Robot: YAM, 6 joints.
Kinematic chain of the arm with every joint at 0, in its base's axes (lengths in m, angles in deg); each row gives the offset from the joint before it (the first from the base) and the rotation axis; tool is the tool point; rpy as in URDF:
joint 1: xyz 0 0 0.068 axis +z
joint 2: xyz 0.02 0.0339 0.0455 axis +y
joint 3: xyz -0.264 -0.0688 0 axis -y
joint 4: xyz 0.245 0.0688 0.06 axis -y
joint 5: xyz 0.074 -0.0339 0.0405 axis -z
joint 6: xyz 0.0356 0 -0.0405 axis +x
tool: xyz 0 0 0 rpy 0 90 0
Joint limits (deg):
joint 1: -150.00..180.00
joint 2: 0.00..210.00
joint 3: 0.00..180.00
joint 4: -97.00..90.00
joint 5: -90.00..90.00
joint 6: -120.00..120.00
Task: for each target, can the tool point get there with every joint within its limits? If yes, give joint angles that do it. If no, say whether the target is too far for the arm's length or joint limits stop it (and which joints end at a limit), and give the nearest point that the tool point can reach.
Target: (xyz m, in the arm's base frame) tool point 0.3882 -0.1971 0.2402
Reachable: yes | joints -30.83 121.30 105.58 -58.72 -56.49 80.75
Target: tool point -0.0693 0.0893 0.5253
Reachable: yes | joints -45.34 21.95 64.43 62.43 -22.16 -50.84
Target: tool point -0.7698 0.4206 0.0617
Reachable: no: too far | nearest point -0.5658 0.3091 0.0758 | short by 0.233 m
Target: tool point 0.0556 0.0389 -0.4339
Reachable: no: joint limits stop it (at a limit: joint 2) | nearest point 0.0854 0.0598 -0.3503 | short by 0.091 m
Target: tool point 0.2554 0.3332 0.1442
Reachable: yes | joints 50.22 116.56 58.35 42.36 -28.38 -33.56
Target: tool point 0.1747 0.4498 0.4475
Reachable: yes | joints -113.75 24.71 141.86 44.08 36.69 -59.00
